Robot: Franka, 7 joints.
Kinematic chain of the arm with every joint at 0, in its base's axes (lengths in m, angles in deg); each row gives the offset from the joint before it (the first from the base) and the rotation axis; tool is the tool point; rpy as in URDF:
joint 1: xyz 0 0 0.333 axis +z
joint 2: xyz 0 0 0 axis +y
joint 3: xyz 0 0 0.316 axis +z
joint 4: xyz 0.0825 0 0 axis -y
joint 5: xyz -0.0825 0 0.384 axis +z
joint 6: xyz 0 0 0 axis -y
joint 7: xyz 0.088 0 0 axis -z
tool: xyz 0 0 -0.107 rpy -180 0 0
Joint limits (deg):
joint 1: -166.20..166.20
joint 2: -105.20..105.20
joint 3: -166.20..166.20
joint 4: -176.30..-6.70
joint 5: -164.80..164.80
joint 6: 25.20..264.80
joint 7: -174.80..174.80
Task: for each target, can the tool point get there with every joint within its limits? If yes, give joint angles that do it. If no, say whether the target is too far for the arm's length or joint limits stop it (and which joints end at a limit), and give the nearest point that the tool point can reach.
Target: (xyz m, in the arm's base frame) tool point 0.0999 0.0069 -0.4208
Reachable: no: joint limits stop it (at a limit: joint 2) | nearest point 0.1258 0.0087 -0.3370 | short by 0.088 m
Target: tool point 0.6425 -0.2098 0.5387
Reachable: yes | joints -58.12 37.14 52.50 -67.01 18.73 86.75 36.25
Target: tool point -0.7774 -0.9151 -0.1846
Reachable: no: too far | nearest point -0.5101 -0.6004 -0.0066 | short by 0.450 m
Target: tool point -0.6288 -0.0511 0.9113
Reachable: yes | joints 21.25 -55.00 53.57 -24.27 -70.38 142.71 -43.69
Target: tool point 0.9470 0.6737 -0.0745
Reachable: no: too far | nearest point 0.6597 0.4693 0.0491 | short by 0.374 m
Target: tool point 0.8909 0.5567 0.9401
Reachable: no: too far | nearest point 0.6299 0.3936 0.7623 | short by 0.355 m
